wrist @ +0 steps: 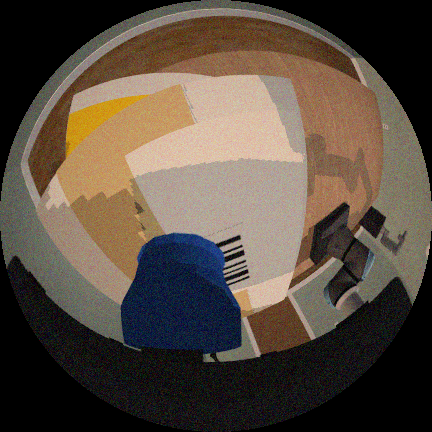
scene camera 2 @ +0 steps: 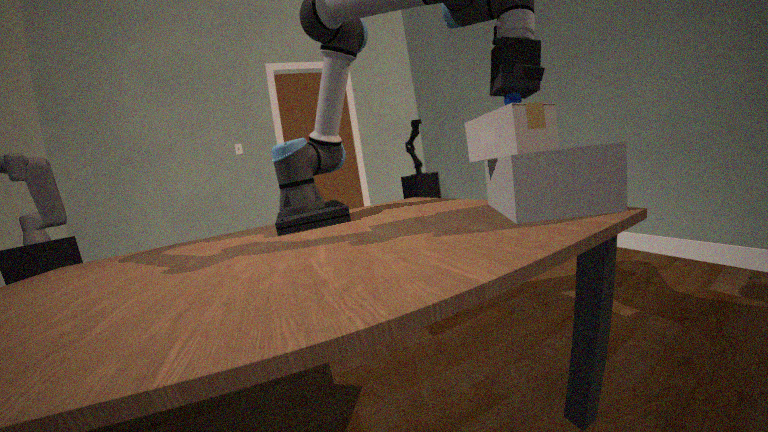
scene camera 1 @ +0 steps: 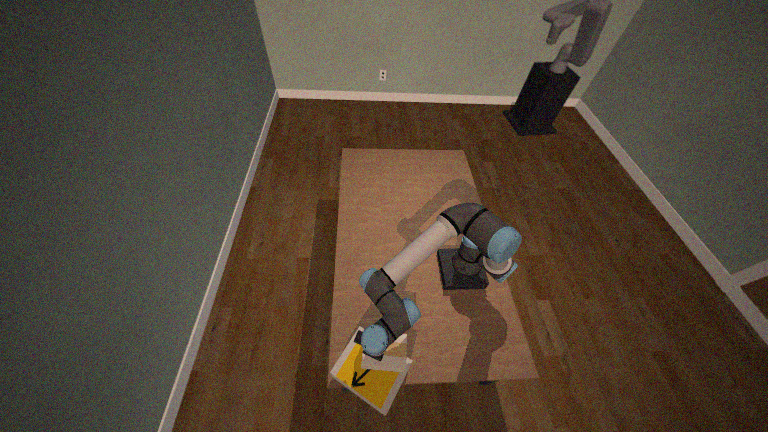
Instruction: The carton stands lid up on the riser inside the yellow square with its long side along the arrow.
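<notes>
The white carton with tan tape [scene camera 1: 398, 349] [scene camera 2: 491, 134] [wrist: 215, 200] hangs lid up on my blue suction cup [scene camera 2: 512, 98] [wrist: 182, 295], whose suction holds its top. The pale grey riser [scene camera 1: 395, 387] [scene camera 2: 574, 180] stands below, with the yellow square [scene camera 1: 384, 382] [wrist: 92, 117] and the black arrow [scene camera 1: 361, 377] on top. The carton's underside is at about the height of the riser's top; I cannot tell whether they touch. The carton sticks out past the riser's left side in scene camera 2. The arm partly hides the carton in scene camera 1, so its angle to the arrow is unclear.
The wooden table [scene camera 1: 375, 188] [scene camera 2: 268, 300] carries the riser at one corner, near its edges. The arm's black base [scene camera 1: 462, 271] [scene camera 2: 312, 217] stands on the table. Other robots stand on black pedestals [scene camera 1: 542, 99] [scene camera 2: 420, 185] away from the table.
</notes>
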